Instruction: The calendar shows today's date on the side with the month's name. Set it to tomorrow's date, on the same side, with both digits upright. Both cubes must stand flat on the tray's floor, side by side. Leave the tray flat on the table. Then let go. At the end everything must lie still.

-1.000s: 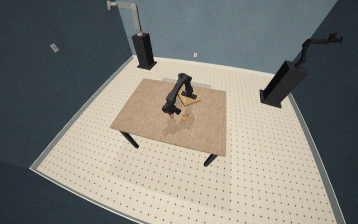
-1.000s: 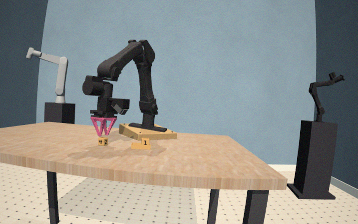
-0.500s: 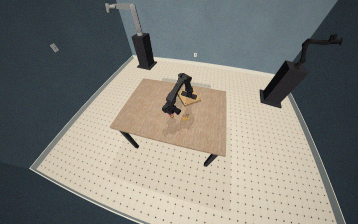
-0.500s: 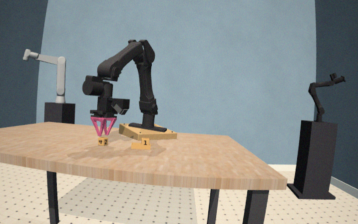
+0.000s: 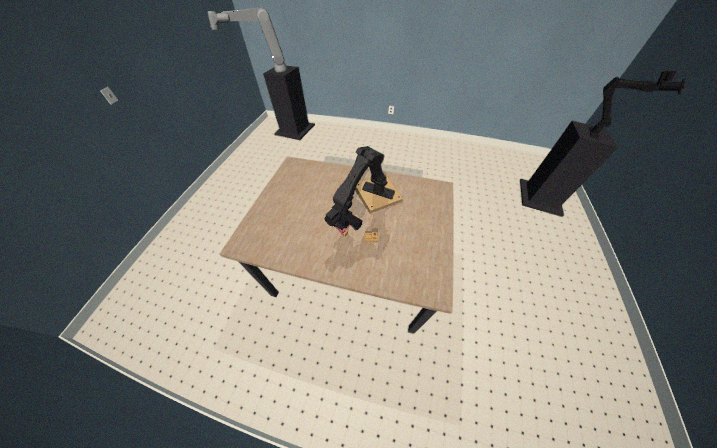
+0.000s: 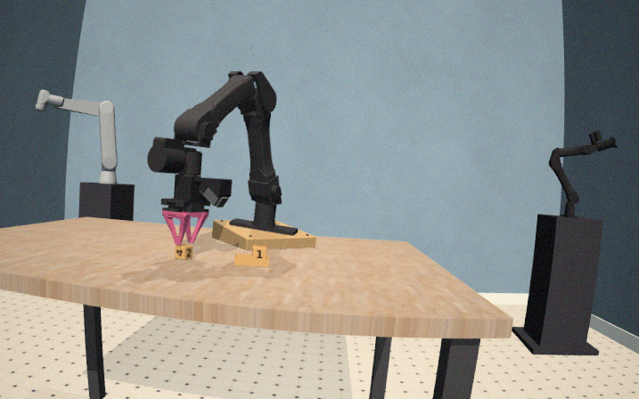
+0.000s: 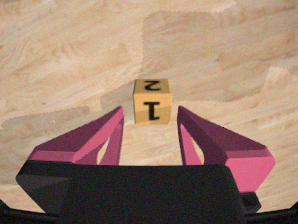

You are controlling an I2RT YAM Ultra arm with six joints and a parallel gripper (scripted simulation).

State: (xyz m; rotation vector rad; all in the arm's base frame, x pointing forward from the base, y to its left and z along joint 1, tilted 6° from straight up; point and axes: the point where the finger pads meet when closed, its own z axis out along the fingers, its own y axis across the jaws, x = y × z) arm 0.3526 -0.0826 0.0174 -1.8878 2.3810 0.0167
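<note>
The digit cube is 30 mm below my hand. Round my hand: tan tray (30 mm behind, 150 mm to the left, 30 mm below).
</note>
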